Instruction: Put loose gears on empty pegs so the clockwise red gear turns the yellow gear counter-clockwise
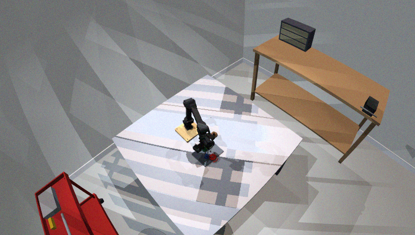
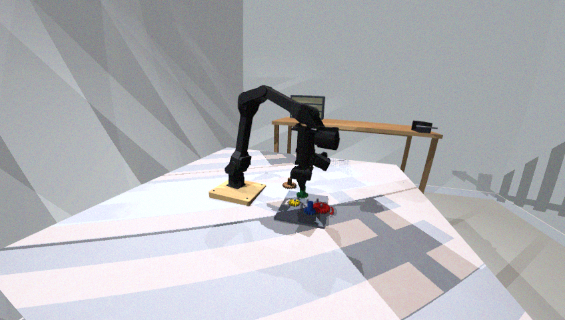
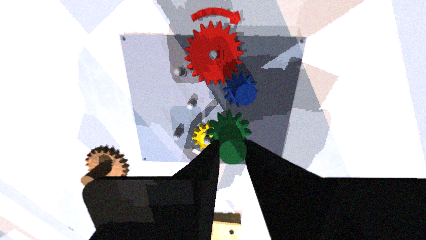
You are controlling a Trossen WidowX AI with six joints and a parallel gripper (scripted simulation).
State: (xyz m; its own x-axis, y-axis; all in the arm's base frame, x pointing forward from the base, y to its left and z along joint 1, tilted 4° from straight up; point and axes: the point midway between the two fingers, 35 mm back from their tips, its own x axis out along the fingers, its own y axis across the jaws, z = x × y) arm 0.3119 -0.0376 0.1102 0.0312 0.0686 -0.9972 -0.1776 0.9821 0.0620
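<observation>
The green gear lies 1 cm below my gripper tip. Also, from my gripper tip: blue gear (4 cm ahead, 1 cm to the right, 6 cm below); yellow gear (3 cm behind, 2 cm to the left, 7 cm below); red gear (7 cm ahead, 3 cm to the left, 7 cm below).
</observation>
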